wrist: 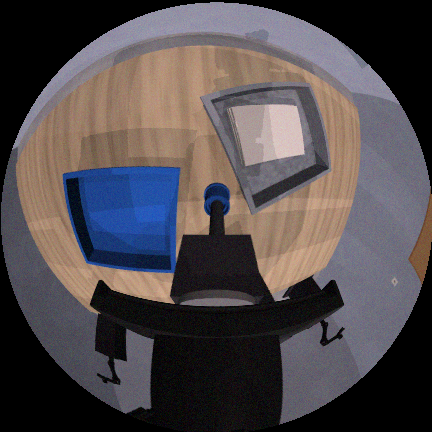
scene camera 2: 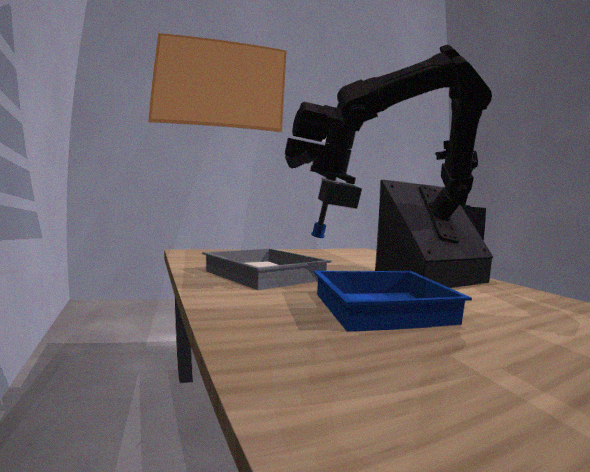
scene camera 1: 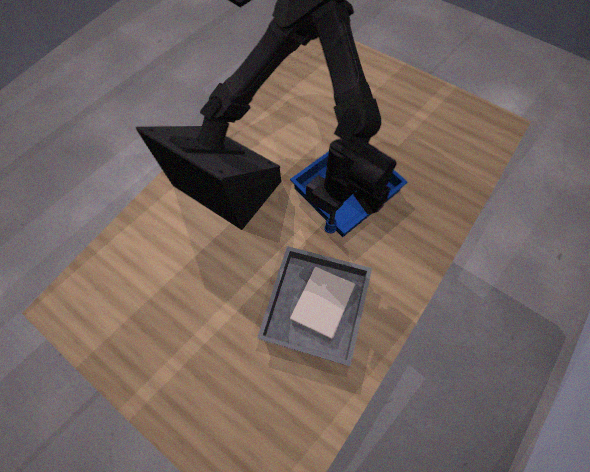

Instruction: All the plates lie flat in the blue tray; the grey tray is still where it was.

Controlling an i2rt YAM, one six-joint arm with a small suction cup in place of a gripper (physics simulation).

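Seen in the pictures: hand, its tool point: (wrist: 216,194) (scene camera 2: 317,235) (scene camera 1: 330,228); arm's base, origin of its link: (scene camera 2: 437,214) (scene camera 1: 209,147).
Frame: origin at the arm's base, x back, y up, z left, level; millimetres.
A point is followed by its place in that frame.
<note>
Pale pinkish plates lie flat in a stack (scene camera 1: 323,302) @(x -462, y -155, z -68 mm) (scene camera 2: 261,264) @(x -456, y -155, z -107 mm) (wrist: 267,134) @(x -449, y -155, z -51 mm) inside the grey tray (scene camera 1: 355,315) @(x -541, y -177, z -34 mm) (scene camera 2: 232,272) @(x -540, y -159, z -23 mm) (wrist: 228,145) @(x -418, y -130, z 29 mm); the wrist view shows several thin layers at the stack's edge. The blue tray (scene camera 1: 351,216) @(x -353, y -177, z 175 mm) (scene camera 2: 405,315) @(x -307, y -157, z 349 mm) (wrist: 125,212) @(x -293, y -177, z 222 mm) stands apart from the grey tray, and no plate shows in it; in scene camera 1 the arm hides part of its inside. My gripper, a blue suction cup (scene camera 1: 330,226) (scene camera 2: 318,231) (wrist: 217,200) @(x -365, y -61, z 60 mm), is open and holds nothing. It hangs in the air above the table, between the two trays in the wrist view.
The black arm base (scene camera 1: 220,175) @(x -139, y 77, z -59 mm) (scene camera 2: 435,245) @(x -67, y -76, z 89 mm) stands on the wooden table (scene camera 1: 165,260) @(x -61, y -180, z -275 mm) (scene camera 2: 400,390) @(x -419, y -180, z 531 mm) (wrist: 155,95) @(x -519, y -180, z 151 mm), beside the trays. The raised tray walls stand around their floors. An orange-brown board (scene camera 2: 217,82) hangs on the wall behind the table.
</note>
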